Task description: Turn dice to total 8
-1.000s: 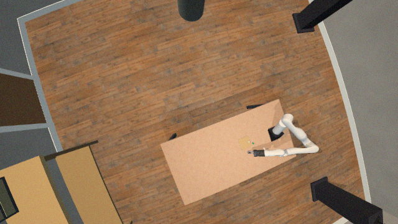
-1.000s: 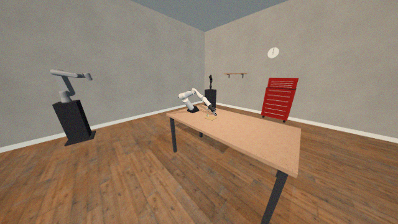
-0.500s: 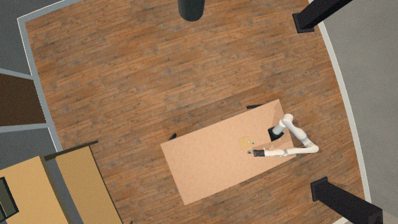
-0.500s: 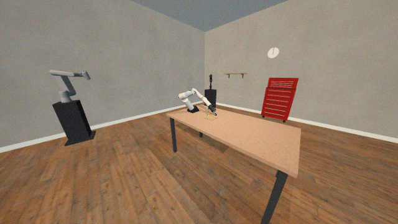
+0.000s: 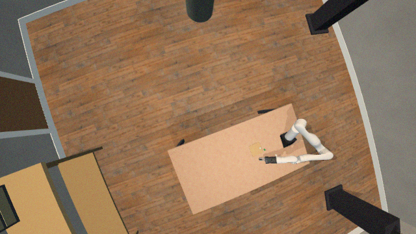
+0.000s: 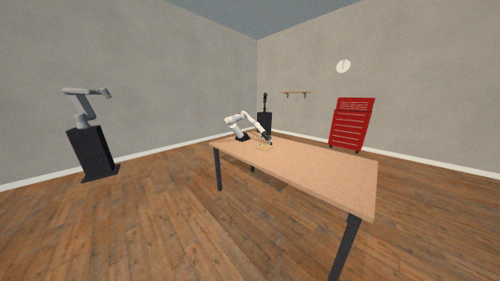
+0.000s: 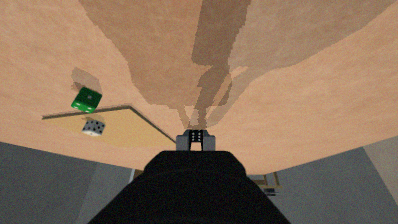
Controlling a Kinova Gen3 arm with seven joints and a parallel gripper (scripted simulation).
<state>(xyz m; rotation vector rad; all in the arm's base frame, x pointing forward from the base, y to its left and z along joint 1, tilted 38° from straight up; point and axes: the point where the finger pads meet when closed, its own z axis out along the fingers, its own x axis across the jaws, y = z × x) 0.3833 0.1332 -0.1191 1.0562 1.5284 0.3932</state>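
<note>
My hand is 9 cm to the left of the green die, 8 cm past it and 1 cm above it. From my hand the other things lie so: black die: 1 cm below, 1 cm ahead; then tan mat: 13 cm to the right, 3 cm ahead, 2 cm below; then white die: 13 cm to the right, 2 cm behind, 1 cm below.
</note>
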